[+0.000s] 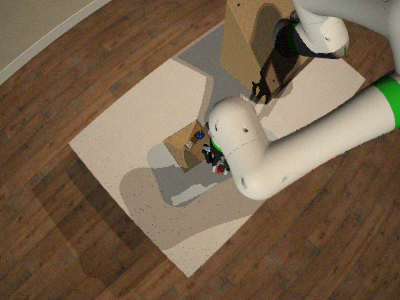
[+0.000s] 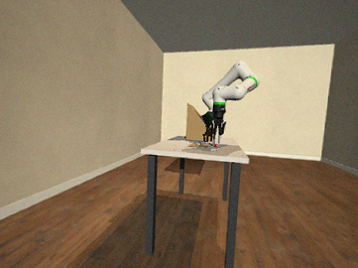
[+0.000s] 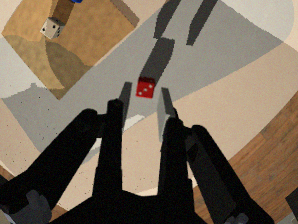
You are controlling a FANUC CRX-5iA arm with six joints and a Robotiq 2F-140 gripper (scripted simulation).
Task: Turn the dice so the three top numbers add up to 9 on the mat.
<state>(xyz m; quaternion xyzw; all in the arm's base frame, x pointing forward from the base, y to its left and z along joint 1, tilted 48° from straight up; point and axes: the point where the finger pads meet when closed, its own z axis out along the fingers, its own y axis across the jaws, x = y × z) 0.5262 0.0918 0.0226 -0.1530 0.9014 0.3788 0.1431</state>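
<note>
Now: the red die 50 mm below my hand. Round my hand: white die: 10 mm behind, 140 mm to the right, 50 mm below; then mat: 10 mm behind, 140 mm to the right, 60 mm below; then blue die: 60 mm behind, 130 mm to the right, 50 mm below.
</note>
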